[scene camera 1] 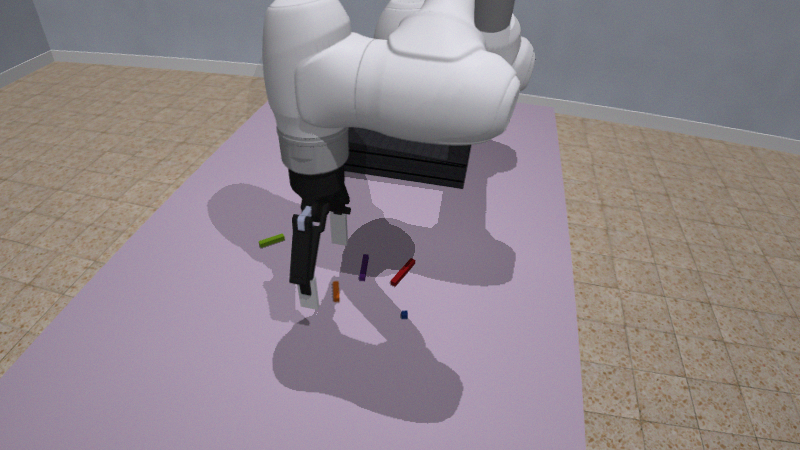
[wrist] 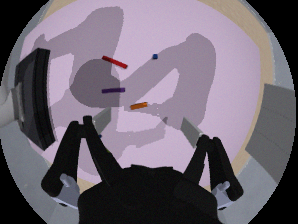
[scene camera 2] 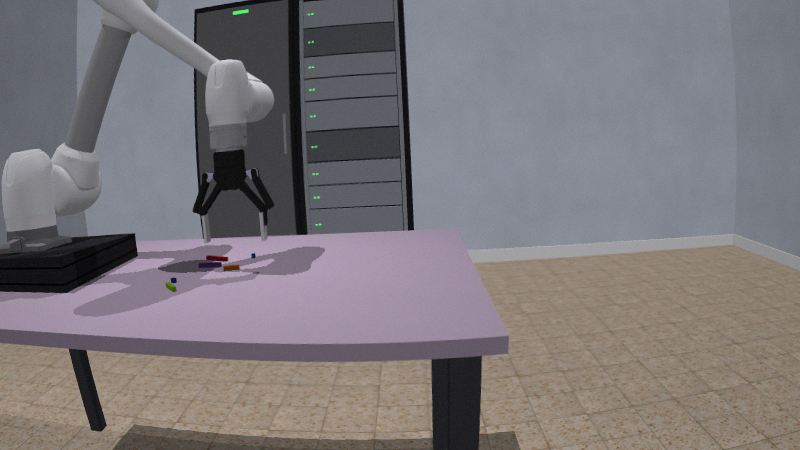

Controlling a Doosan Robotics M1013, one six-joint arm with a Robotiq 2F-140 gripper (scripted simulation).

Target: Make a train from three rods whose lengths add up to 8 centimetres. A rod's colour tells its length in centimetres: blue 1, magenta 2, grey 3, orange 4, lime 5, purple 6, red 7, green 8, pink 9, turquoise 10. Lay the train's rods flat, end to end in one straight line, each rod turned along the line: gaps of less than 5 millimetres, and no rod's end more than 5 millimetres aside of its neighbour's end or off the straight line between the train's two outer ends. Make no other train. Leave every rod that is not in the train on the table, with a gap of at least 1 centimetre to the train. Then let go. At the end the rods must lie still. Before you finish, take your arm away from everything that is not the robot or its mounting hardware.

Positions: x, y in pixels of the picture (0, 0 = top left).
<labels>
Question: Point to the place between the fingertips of my gripper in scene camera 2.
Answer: At 235, 241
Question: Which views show my gripper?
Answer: Scene camera 1, the wrist view and scene camera 2: all of them.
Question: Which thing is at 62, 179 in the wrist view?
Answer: My gripper.
</labels>
